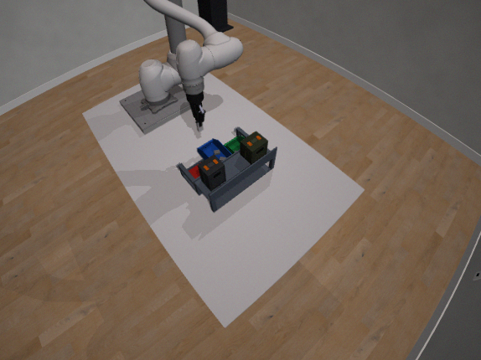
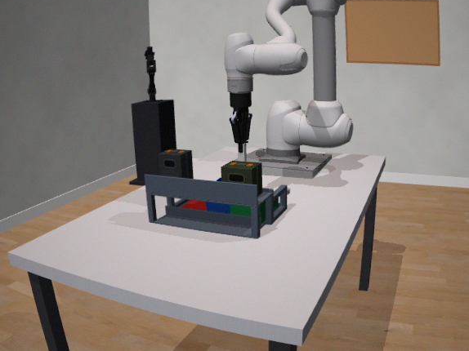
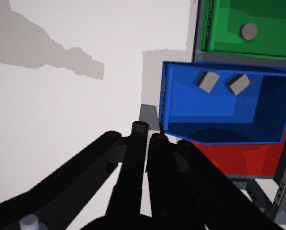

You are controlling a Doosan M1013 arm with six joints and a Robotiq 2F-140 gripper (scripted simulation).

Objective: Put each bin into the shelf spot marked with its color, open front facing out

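The blue bin is 12 cm below my hand, 11 cm ahead of it and 1 cm to the right of it. From my hand the other things lie so: green bin: 17 cm ahead, 13 cm below, 10 cm to the left; red mark: 16 cm below, 16 cm ahead, 12 cm to the right; blue mark: 17 cm ahead, 16 cm below, 1 cm to the right.
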